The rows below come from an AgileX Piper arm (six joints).
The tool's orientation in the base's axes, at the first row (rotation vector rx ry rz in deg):
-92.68 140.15 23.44
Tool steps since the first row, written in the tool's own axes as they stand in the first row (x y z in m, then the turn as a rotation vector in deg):
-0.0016 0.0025 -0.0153 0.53 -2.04 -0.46
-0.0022 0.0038 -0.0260 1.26 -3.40 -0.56
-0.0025 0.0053 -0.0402 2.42 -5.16 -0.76
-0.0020 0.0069 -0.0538 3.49 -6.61 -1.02
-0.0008 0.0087 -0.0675 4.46 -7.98 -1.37
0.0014 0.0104 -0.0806 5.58 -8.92 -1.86
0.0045 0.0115 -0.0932 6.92 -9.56 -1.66
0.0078 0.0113 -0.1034 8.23 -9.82 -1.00
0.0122 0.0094 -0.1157 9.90 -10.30 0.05
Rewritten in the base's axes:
-0.0017 -0.0026 0.0153 1.67 -1.37 0.02
-0.0026 -0.0051 0.0257 2.64 -2.54 -0.28
-0.0038 -0.0089 0.0394 3.80 -4.26 -0.66
-0.0055 -0.0132 0.0524 4.72 -5.82 -0.92
-0.0076 -0.0180 0.0652 5.60 -7.28 -1.06
-0.0100 -0.0235 0.0772 6.02 -8.76 -1.05
-0.0122 -0.0299 0.0883 6.09 -10.10 -1.72
-0.0133 -0.0362 0.0969 5.81 -11.12 -2.77
-0.0133 -0.0447 0.1070 5.60 -12.41 -4.32

